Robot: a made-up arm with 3 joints.
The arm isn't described. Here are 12 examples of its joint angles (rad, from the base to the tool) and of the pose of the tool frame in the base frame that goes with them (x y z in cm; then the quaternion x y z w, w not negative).
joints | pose
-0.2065 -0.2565 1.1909 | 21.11 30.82 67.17 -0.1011 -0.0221 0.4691 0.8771
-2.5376 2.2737 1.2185 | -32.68 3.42 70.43 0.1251 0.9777 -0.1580 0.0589
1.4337 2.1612 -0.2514 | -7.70 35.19 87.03 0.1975 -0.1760 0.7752 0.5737
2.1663 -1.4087 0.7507 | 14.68 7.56 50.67 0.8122 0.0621 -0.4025 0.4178
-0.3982 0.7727 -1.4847 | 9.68 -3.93 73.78 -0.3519 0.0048 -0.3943 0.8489
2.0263 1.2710 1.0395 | -14.29 8.50 103.08 0.3962 -0.5654 0.6937 0.2054
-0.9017 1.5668 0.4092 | -8.26 10.29 38.04 -0.3130 0.6317 0.5201 0.4822
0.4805 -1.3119 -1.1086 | -15.32 2.71 55.56 0.3401 0.0461 -0.8809 0.3260
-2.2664 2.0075 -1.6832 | 16.80 2.98 74.29 -0.9873 0.1343 -0.0836 0.0113
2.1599 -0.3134 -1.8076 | -14.83 20.63 64.84 0.4807 0.7541 -0.4127 0.1731
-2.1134 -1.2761 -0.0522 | 3.51 24.05 89.19 -0.6251 -0.5995 -0.0313 0.4989
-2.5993 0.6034 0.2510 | 19.56 -13.61 71.02 -0.8930 0.3991 -0.0346 0.2051
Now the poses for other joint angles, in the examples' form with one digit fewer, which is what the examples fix.
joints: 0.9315 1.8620 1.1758
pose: -29.2 25.7 79.2 0.118 -0.060 0.989 0.068
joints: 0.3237 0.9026 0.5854
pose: 6.7 41.4 66.1 0.097 0.109 0.648 0.747
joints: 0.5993 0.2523 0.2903
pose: 24.4 24.3 73.0 0.270 -0.018 0.258 0.928
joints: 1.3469 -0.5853 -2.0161
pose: -19.5 17.0 65.9 0.299 0.581 -0.743 0.147
